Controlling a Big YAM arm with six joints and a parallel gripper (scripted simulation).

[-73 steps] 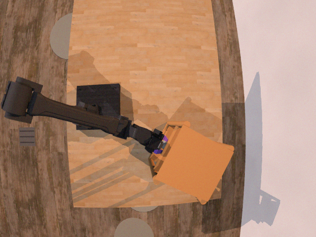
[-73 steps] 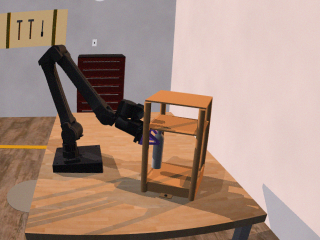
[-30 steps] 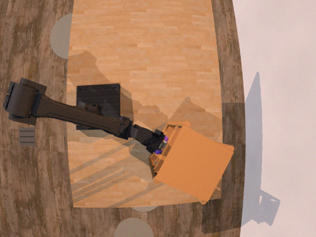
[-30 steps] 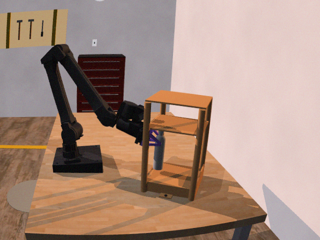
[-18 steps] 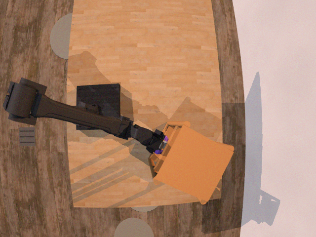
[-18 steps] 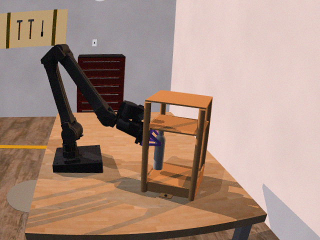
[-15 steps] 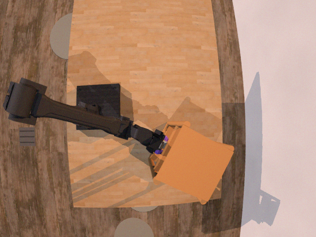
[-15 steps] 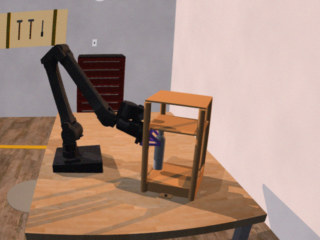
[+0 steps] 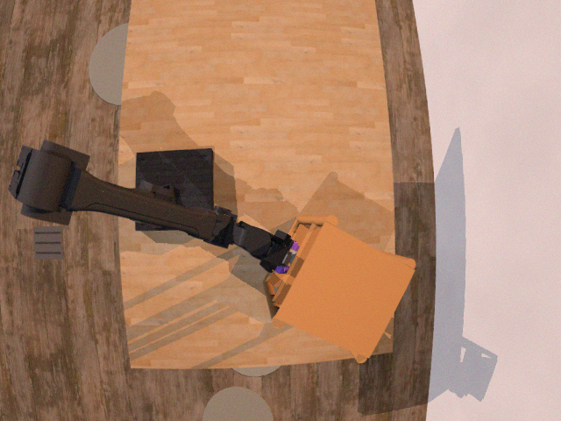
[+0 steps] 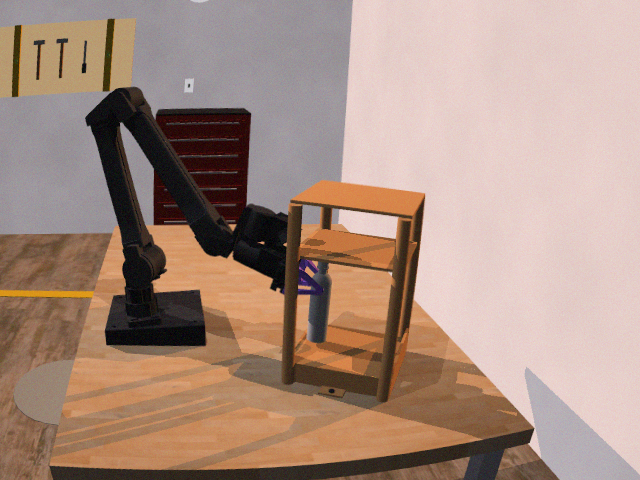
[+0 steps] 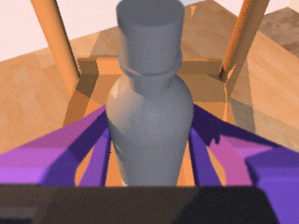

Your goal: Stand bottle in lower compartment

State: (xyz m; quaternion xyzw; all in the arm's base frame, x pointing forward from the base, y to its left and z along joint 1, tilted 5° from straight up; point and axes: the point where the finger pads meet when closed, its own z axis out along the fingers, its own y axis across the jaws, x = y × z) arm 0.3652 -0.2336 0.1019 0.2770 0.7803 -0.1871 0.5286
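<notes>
My gripper is now right at the grey bottle. From my hand the other things lie so: shelving unit: 50 mm ahead, 50 mm to the right, 10 mm above.
</notes>
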